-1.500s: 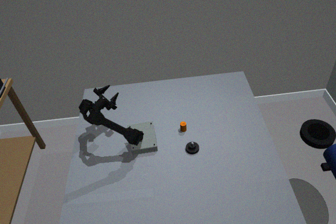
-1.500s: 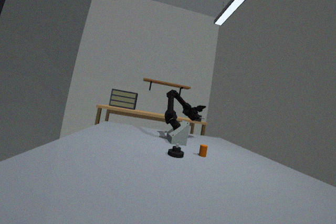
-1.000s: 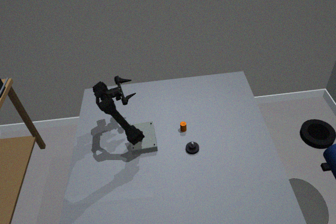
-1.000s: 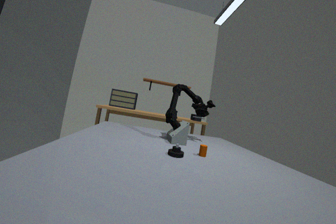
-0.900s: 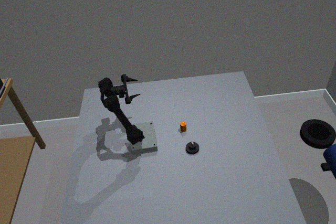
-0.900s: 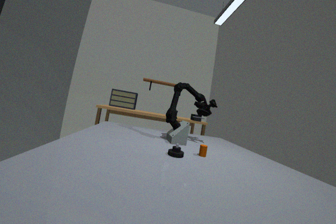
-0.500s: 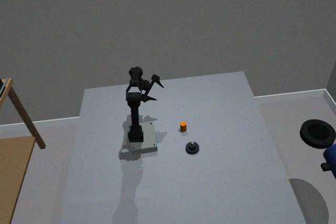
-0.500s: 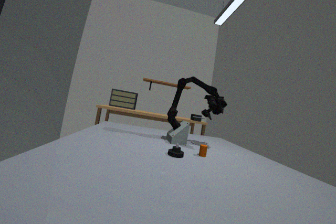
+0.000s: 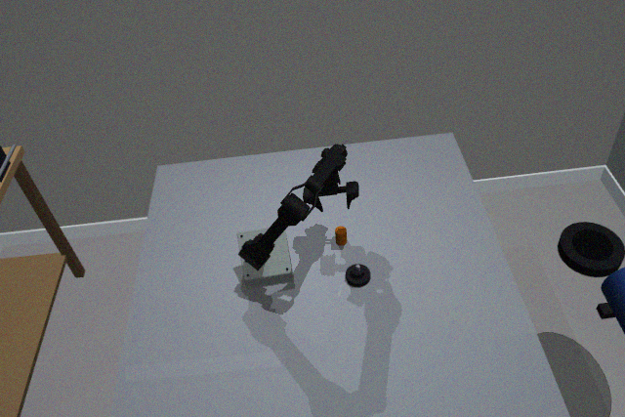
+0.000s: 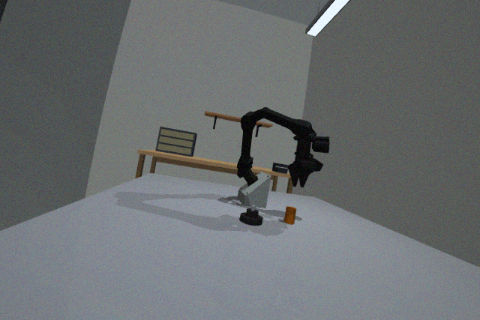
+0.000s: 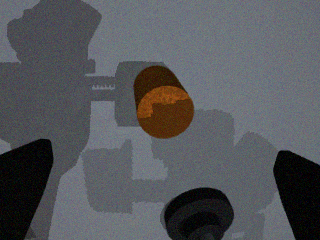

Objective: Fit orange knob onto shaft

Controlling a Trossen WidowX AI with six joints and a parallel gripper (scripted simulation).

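Now: gripper tip 1 cm short of the orange knob, 2 cm to the left of it and 10 cm above it. The rest, counted from my gripper tip: round black pedestal: 7 cm ahead, 18 cm to the right, 12 cm below.
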